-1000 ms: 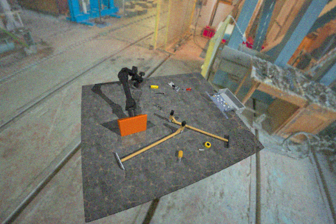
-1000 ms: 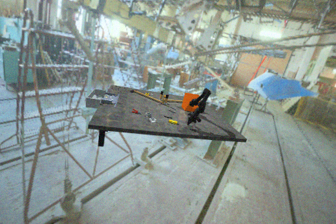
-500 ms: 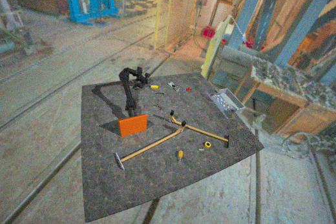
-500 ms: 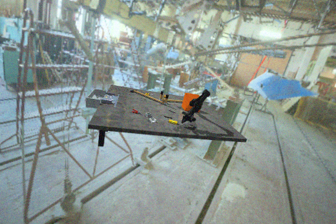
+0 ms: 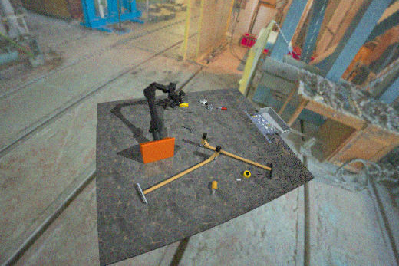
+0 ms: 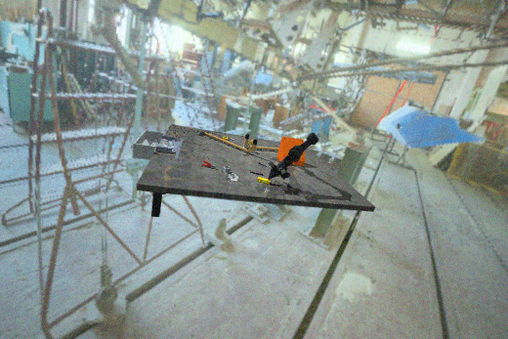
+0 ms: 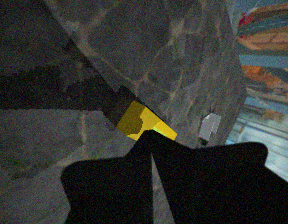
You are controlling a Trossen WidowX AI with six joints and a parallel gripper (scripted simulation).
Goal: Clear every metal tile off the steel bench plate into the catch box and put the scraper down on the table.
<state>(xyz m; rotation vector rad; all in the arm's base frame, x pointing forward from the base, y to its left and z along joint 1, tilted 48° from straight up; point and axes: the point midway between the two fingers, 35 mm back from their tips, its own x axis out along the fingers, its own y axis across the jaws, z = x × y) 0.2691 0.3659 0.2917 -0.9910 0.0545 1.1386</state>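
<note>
Right now the yellow block is 30 mm ahead of my gripper tip and 10 mm below it. The rest, counted from my gripper tip: scraper 270 mm ahead, 690 mm to the right, 40 mm above; red piece 400 mm ahead, 110 mm to the right, 10 mm below; hex key 330 mm to the right, 20 mm below.
</note>
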